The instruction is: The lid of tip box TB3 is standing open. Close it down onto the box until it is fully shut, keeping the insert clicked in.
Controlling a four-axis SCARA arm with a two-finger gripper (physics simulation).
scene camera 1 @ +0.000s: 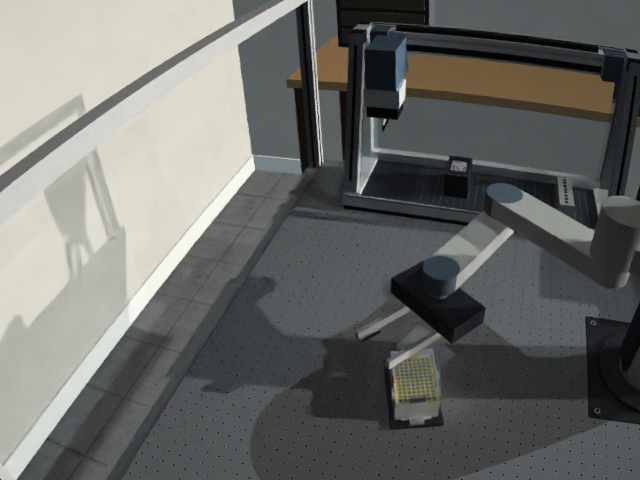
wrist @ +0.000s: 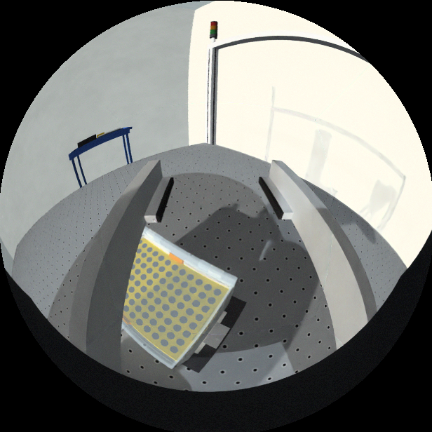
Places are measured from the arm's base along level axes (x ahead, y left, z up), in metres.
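Pixels of known places: gripper, fingertip midpoint: [scene camera 1: 371,349].
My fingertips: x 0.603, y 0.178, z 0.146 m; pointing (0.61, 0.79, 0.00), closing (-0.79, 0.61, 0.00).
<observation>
For each thing: its top centre in the pictures, then the offset to it from my fingertips. "spot": a spot on its surface instead.
- Tip box TB3, middle of its top: [scene camera 1: 415,372] dx -0.084, dy -0.010, dz -0.056 m
- dark base plate, surface spot: [scene camera 1: 393,424] spot: dx -0.064, dy +0.071, dz -0.126 m
- yellow insert, middle of its top: [scene camera 1: 415,373] dx -0.084, dy -0.010, dz -0.059 m
- gantry machine, surface spot: [scene camera 1: 352,118] spot: dx +0.229, dy -0.692, dz +0.131 m
- white head, surface spot: [scene camera 1: 385,62] spot: dx +0.122, dy -0.643, dz +0.322 m
Tip box TB3 [scene camera 1: 412,411] is a white box on a dark base plate [scene camera 1: 393,424] [wrist: 238,306]. Its clear lid [scene camera 1: 437,369] [wrist: 207,266] lies over the top, with the yellow insert [scene camera 1: 415,379] [wrist: 167,295] showing pale through it. The lid looks flat; whether it is fully seated cannot be told. The insert looks level in the box. My gripper [scene camera 1: 376,349] [wrist: 216,168] is shut and empty, its long fingers standing apart even so. One finger passes over the back left corner of the box in the scene view; in the wrist view it hides one side of the box.
A gantry machine [scene camera 1: 352,118] with a blue and white head [scene camera 1: 385,62] stands at the back, before a wooden bench [scene camera 1: 480,77]. The arm's base plate [scene camera 1: 599,361] is at the right. A blue table [wrist: 102,142] and a signal light post [wrist: 212,95] show in the wrist view.
</observation>
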